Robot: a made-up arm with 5 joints. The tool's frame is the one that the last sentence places.
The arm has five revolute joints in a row. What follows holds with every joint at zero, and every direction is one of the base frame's.
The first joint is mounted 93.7 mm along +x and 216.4 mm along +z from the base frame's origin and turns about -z.
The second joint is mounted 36 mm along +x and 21.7 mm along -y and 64.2 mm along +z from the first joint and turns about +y.
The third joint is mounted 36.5 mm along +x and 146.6 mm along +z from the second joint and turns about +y.
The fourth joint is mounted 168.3 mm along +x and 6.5 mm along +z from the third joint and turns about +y.
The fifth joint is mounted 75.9 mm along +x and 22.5 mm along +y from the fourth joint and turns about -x.
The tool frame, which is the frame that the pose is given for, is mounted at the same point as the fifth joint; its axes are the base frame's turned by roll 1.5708, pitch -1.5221 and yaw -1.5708 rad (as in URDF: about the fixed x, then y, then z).
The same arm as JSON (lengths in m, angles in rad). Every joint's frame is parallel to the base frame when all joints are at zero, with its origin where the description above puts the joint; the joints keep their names.
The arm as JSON. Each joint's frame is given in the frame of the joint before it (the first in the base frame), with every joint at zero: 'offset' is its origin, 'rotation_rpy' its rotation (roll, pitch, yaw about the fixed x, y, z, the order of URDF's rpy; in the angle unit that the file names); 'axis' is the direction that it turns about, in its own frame. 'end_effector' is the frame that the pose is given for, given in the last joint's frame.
{"length_unit": "m", "angle_unit": "rad", "chain": [
  {"id": "joint 1", "offset": [0.0937, 0.0, 0.2164], "rotation_rpy": [0.0, 0.0, 0.0], "axis": "-z"},
  {"id": "joint 2", "offset": [0.036, -0.0217, 0.0642], "rotation_rpy": [0.0, 0.0, 0.0], "axis": "+y"},
  {"id": "joint 3", "offset": [0.0365, 0.0, 0.1466], "rotation_rpy": [0.0, 0.0, 0.0], "axis": "+y"},
  {"id": "joint 4", "offset": [0.1683, 0.0, 0.0065], "rotation_rpy": [0.0, 0.0, 0.0], "axis": "+y"},
  {"id": "joint 5", "offset": [0.0759, 0.0225, 0.0], "rotation_rpy": [0.0, 0.0, 0.0], "axis": "-x"}
], "end_effector": {"offset": [0.0, 0.0, 0.0], "rotation_rpy": [1.5708, -1.5221, -1.5708]}}

